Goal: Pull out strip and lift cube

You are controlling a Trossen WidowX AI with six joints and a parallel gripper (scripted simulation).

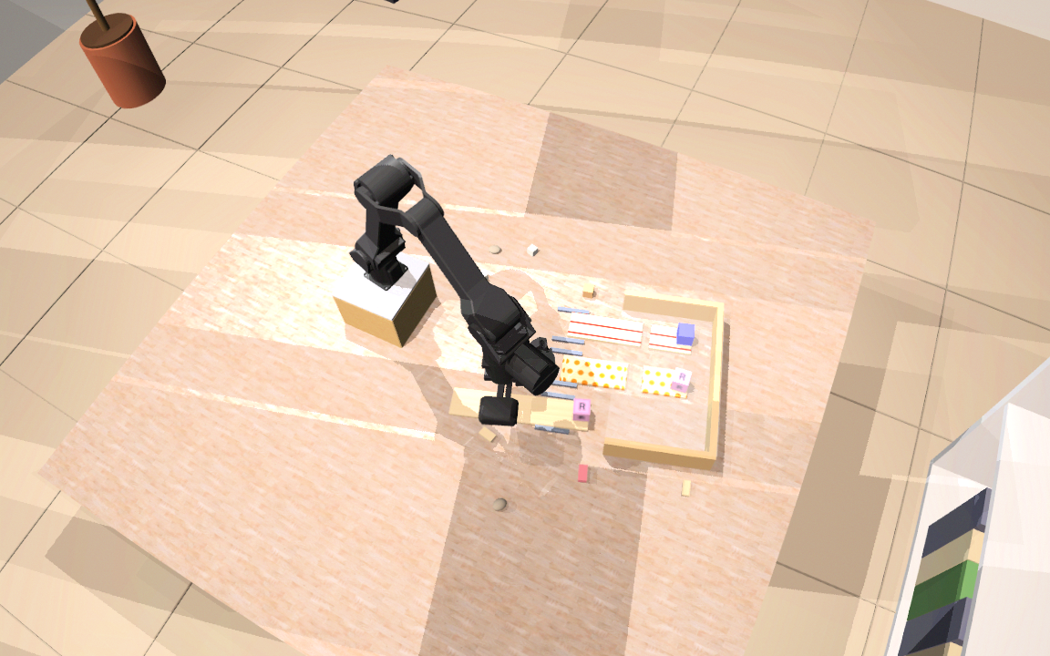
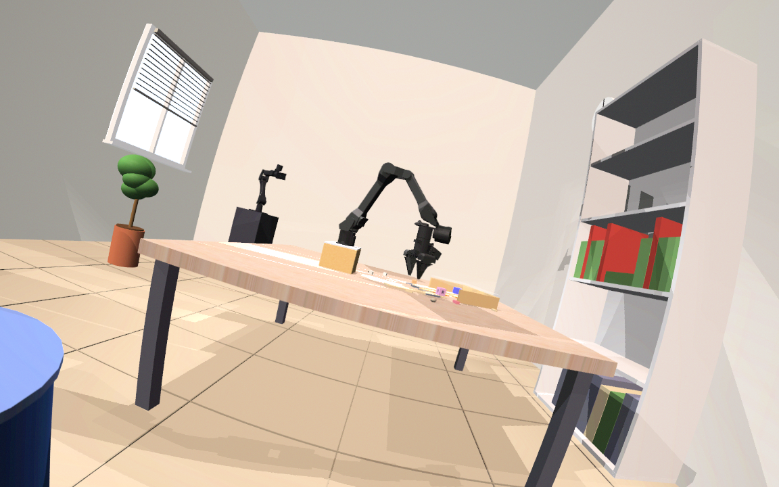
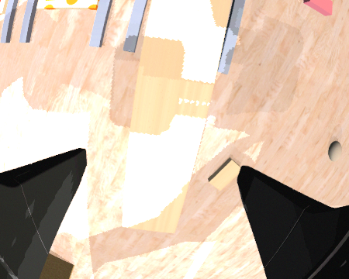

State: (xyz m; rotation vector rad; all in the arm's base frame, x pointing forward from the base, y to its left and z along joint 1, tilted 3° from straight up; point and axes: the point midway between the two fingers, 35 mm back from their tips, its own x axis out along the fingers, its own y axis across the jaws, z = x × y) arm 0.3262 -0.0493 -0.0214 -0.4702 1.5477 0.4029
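My gripper tip is now 18 cm short of the pink block, 3 cm to the left of it and 5 cm above it. From my gripper tip the other things lie so: tan cube (3 cm behind, 30 cm to the left, 4 cm below).
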